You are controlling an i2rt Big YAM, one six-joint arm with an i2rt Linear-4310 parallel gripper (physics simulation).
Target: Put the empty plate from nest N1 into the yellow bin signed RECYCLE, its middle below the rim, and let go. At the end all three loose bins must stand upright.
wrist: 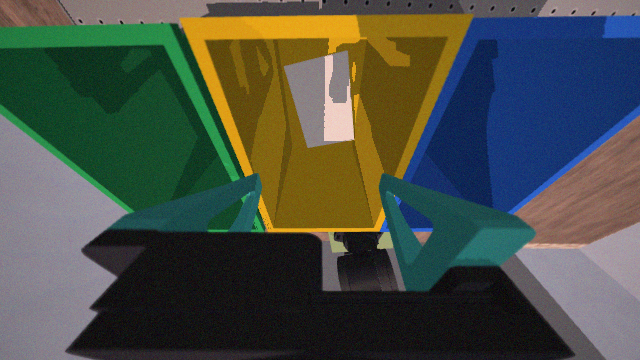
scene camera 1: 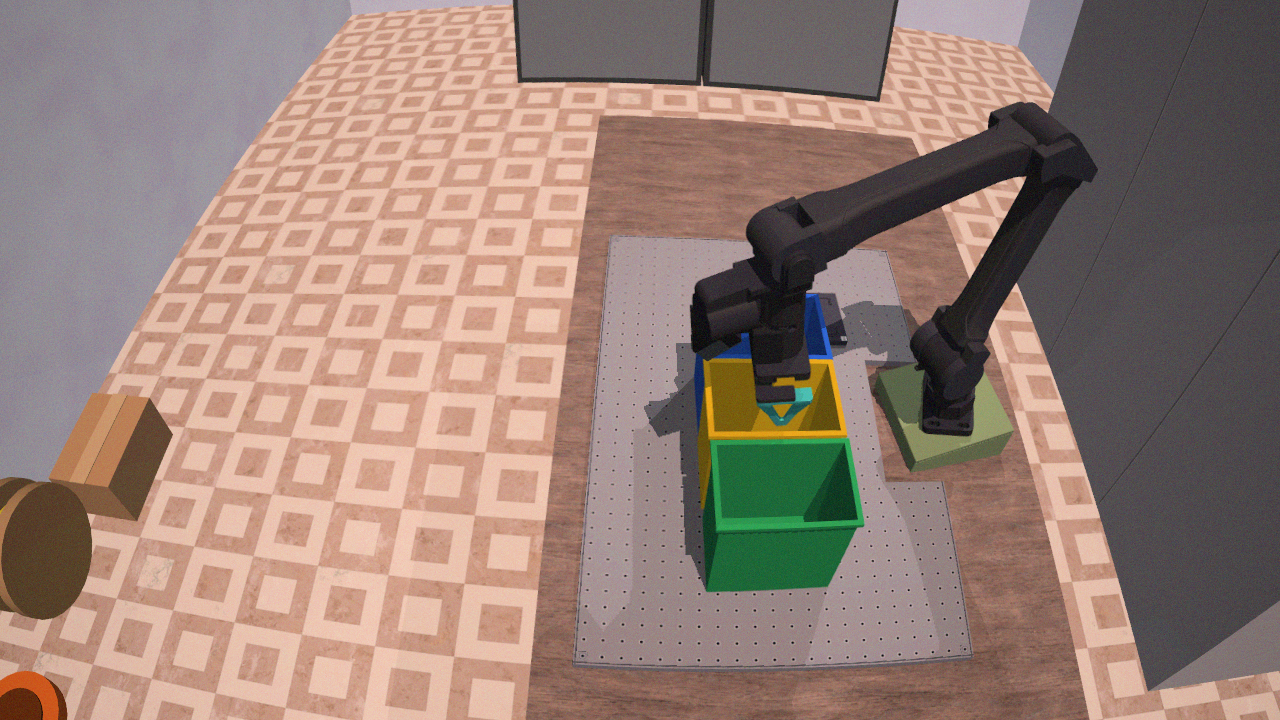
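Pixels of known places: gripper, fingertip midpoint: (wrist: 320, 180) (scene camera 1: 777, 395); arm's base at its link origin: (scene camera 1: 947, 404).
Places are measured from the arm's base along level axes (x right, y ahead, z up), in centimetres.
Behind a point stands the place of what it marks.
The yellow bin (scene camera 1: 735, 402) {x -13.0, y 34.3, z 5.9 cm} (wrist: 275, 27) {x -21.9, y 37.1, z 14.3 cm} stands upright between the green bin (scene camera 1: 774, 559) {x -36.6, y 24.9, z 5.5 cm} (wrist: 100, 36) {x -29.9, y 34.8, z 14.3 cm} and the blue bin (scene camera 1: 816, 329) {x -1.5, y 24.7, z 12.0 cm} (wrist: 540, 100) {x -0.3, y 37.6, z 9.4 cm}, which also stand upright. Its sign does not show. The plate (wrist: 312, 105) {x -19.0, y 28.7, z -2.2 cm} lies low inside the yellow bin in the wrist view, smooth side up, slightly turned, partly sunlit and apart from the fingers. It does not show in the scene view. My gripper (scene camera 1: 784, 407) {x -17.8, y 28.9, z 14.9 cm} (wrist: 320, 180) {x -17.8, y 28.9, z 14.9 cm} is open and empty, with its teal fingers over the yellow bin, one towards the green side and one towards the blue side.
The bins stand in a row on a grey perforated board (scene camera 1: 626, 358) {x -0.4, y 53.4, z -3.7 cm}. The arm's base stands on a light green block (scene camera 1: 904, 434) {x -6.3, y 7.0, z -1.9 cm} to the right. A small dark object (scene camera 1: 833, 313) {x 18.4, y 20.8, z -2.5 cm} lies beside the blue bin, partly hidden. Tall grey cabinets (scene camera 1: 1163, 313) stand at the right.
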